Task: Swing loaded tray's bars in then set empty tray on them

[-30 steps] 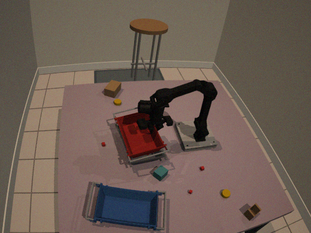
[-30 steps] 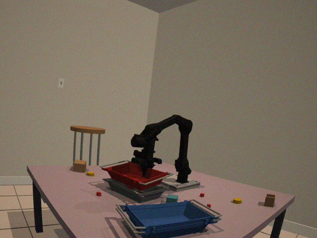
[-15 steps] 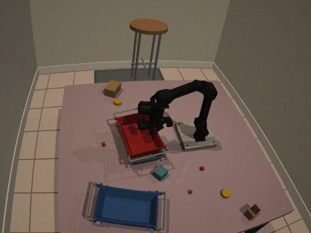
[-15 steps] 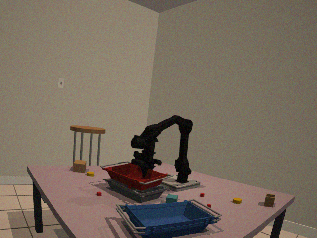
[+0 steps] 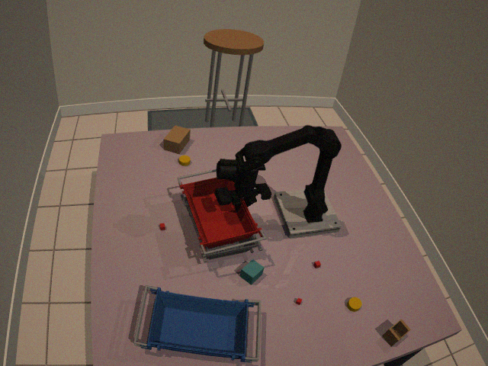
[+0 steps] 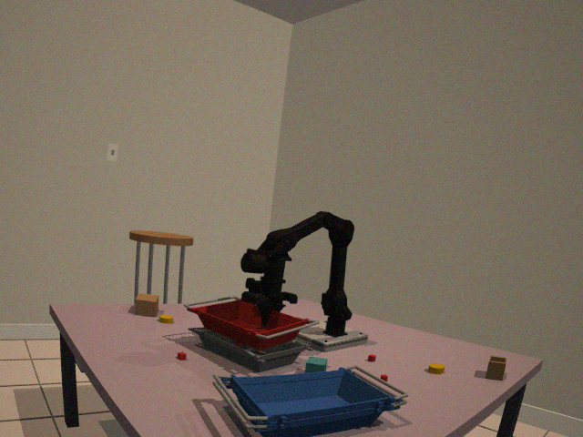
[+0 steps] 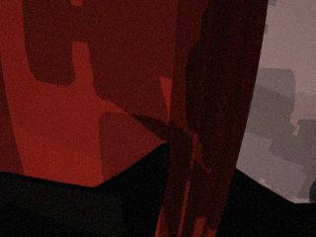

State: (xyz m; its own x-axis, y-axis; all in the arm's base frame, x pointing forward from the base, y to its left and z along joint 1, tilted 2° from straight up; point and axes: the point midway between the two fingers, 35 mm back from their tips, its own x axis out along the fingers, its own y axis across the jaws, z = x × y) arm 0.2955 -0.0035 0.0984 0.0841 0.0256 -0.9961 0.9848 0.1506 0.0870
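Now: the red tray 80 mm ahead of my gripper tip, 10 mm to the left of it and 30 mm above it. The rest, counted from my gripper tip: teal cube: 10 mm behind, 220 mm to the left, 70 mm below; small brown box: 450 mm behind, 570 mm to the left, 70 mm below; tan box: 190 mm ahead, 510 mm to the right, 60 mm below.
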